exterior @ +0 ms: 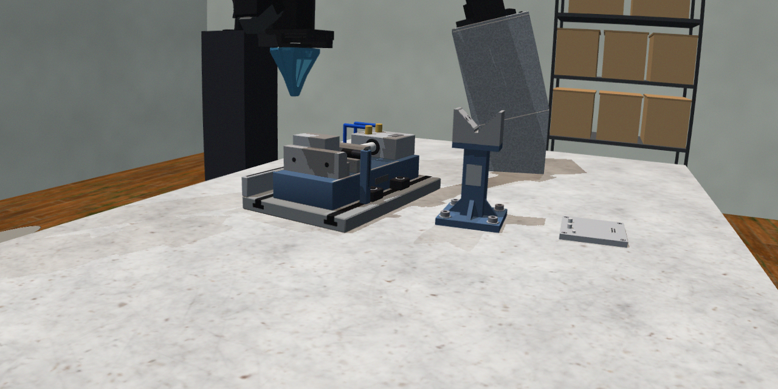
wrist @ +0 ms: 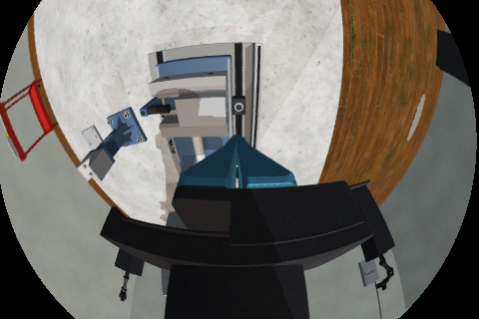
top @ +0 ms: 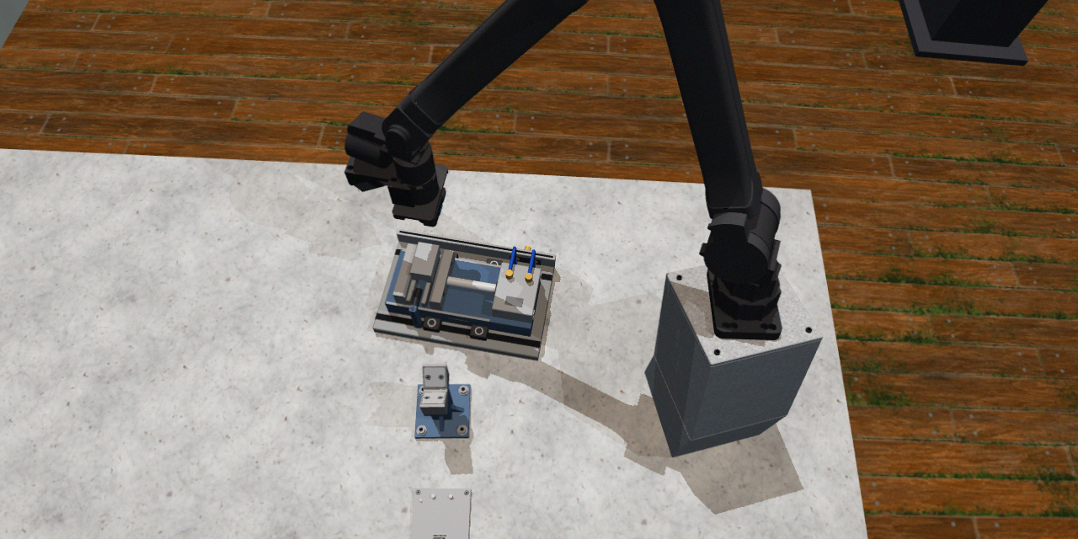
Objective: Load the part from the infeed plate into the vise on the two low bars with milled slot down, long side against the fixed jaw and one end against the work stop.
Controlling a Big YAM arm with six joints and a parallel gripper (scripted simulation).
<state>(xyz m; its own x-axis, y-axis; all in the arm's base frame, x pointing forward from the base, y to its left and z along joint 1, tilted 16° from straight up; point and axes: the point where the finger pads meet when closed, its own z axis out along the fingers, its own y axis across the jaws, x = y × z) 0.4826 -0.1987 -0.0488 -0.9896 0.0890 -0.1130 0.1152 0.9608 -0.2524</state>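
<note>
My hand is 90 mm above the grey part, 40 mm to the right of it and 10 mm short of it. From my hand the other things lie so: work stop: 110 mm to the left, 90 mm below, 10 mm ahead; then moving jaw: 100 mm below, 70 mm to the left, 20 mm behind; then fixed jaw: 100 mm below, 60 mm to the left, 40 mm ahead.
</note>
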